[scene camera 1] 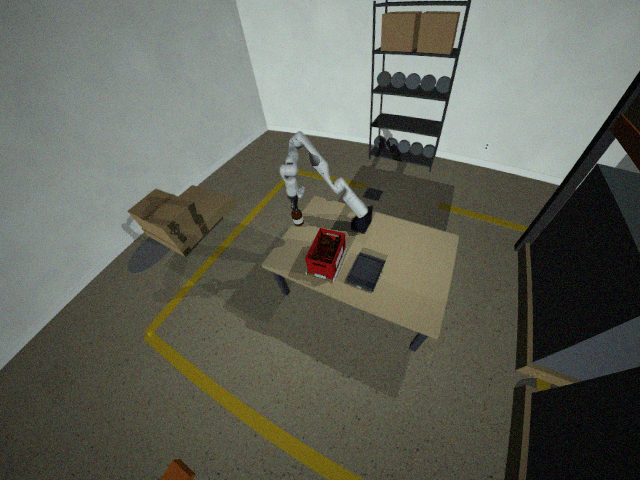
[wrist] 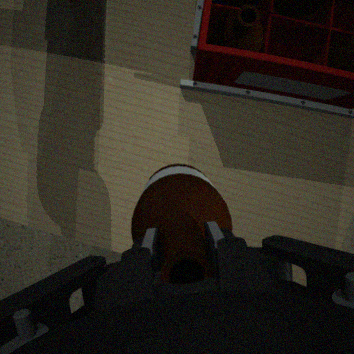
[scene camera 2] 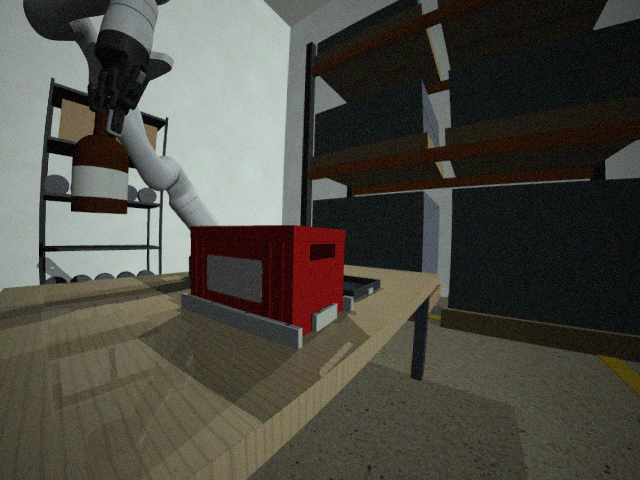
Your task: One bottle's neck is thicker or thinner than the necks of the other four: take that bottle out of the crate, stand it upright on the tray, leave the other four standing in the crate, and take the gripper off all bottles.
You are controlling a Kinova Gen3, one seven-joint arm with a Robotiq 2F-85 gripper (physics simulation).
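Frame: origin at the arm's base, x ahead, y left, z up, level; metres.
Seen in the pictures: gripper, between the fingertips: [scene camera 1: 296, 210] [wrist: 182, 240] [scene camera 2: 106, 136]; arm's base, origin of its link: [scene camera 1: 363, 213].
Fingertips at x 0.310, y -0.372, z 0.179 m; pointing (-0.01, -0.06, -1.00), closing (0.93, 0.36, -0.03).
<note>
Pixels of each thing's middle, then the offset from my fingertips to it. Level surfaces: height alone.
- brown bottle with a white label, middle of its body: [wrist: 180, 222] [scene camera 2: 101, 164] [scene camera 1: 296, 215] 0.001 m back, 0.003 m right, 0.046 m down
- red crate, middle of its body: [wrist: 299, 22] [scene camera 2: 266, 269] [scene camera 1: 326, 253] 0.101 m ahead, 0.263 m left, 0.225 m down
- bottle, middle of its body: [wrist: 235, 39] [scene camera 1: 325, 242] 0.019 m ahead, 0.212 m left, 0.227 m down
- wooden table, height of its surface: 0.313 m down
A brown bottle with a white label [scene camera 1: 297, 217] [scene camera 2: 99, 178] [wrist: 182, 210] hangs upright in the air, to the left of the crate in both scene views and higher than its rim in scene camera 2. My gripper [scene camera 1: 295, 208] [scene camera 2: 107, 121] [wrist: 182, 240] is shut on its neck. The red crate [scene camera 1: 324, 268] [scene camera 2: 317, 279] [wrist: 275, 56] stands on the table; dark bottles inside blur together in scene camera 1, and one bottle [wrist: 247, 30] shows in a corner compartment in the wrist view. The dark tray [scene camera 1: 366, 270] [scene camera 2: 381, 284] lies beside the crate, on its other side from my gripper.
Grey rails [scene camera 2: 242, 321] [wrist: 275, 98] run along the crate's base on the wooden table [scene camera 1: 413, 258] [scene camera 2: 129, 413]. The arm's base [scene camera 1: 361, 221] stands at the table's back edge. Shelf racks and cardboard boxes [scene camera 1: 165, 219] stand away from the table.
</note>
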